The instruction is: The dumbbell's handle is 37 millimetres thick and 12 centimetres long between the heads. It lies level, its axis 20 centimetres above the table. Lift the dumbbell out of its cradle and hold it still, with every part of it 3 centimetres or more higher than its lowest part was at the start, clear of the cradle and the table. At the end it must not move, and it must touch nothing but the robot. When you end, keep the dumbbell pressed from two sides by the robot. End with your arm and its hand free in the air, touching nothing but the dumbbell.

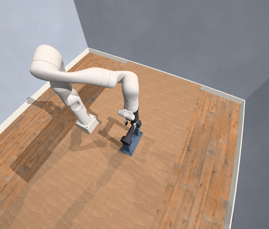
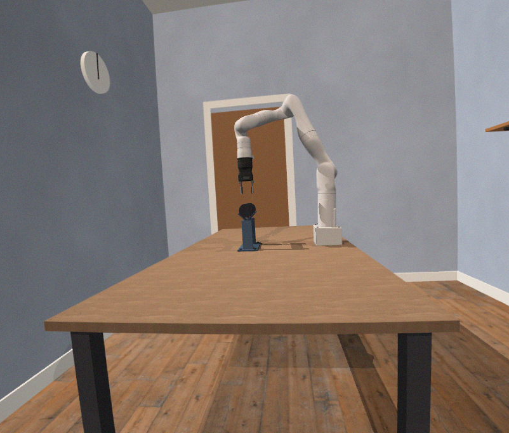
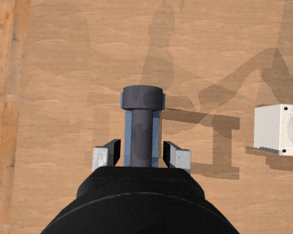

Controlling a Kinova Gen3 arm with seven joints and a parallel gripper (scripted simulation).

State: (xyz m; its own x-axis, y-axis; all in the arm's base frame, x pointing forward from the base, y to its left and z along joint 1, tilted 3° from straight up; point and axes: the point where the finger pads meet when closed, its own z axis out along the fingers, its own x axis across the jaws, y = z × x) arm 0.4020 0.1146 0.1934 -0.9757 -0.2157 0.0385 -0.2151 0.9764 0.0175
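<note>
My gripper is now 10 cm above the dark grey dumbbell. The rest, counted from my hand: blue cradle 22 cm below.
</note>
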